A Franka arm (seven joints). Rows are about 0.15 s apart.
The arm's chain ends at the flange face. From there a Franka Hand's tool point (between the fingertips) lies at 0.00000 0.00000 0.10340 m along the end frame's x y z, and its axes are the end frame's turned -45 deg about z.
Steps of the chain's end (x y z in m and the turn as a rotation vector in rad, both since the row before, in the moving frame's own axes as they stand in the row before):
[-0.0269 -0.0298 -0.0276 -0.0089 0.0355 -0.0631]
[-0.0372 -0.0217 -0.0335 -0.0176 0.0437 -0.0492]
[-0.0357 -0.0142 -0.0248 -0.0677 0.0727 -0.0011]
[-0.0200 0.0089 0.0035 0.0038 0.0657 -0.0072]
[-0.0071 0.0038 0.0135 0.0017 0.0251 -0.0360]
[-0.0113 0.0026 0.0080 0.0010 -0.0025 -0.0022]
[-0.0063 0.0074 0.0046 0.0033 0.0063 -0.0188]
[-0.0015 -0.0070 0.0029 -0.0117 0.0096 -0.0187]
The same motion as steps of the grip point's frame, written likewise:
[0.0041 -0.0369 -0.0277 -0.0314 0.0188 -0.0631]
[-0.0089 -0.0372 -0.0336 -0.0433 0.0185 -0.0492]
[-0.0148 -0.0250 -0.0253 -0.0993 0.0035 -0.0011]
[-0.0153 -0.0033 0.0033 -0.0438 0.0491 -0.0072]
[-0.0057 -0.0007 0.0135 -0.0165 0.0190 -0.0360]
[-0.0099 -0.0064 0.0080 0.0025 -0.0011 -0.0022]
[-0.0090 0.0010 0.0046 -0.0021 0.0068 -0.0188]
[0.0038 -0.0045 0.0029 -0.0151 -0.0015 -0.0187]

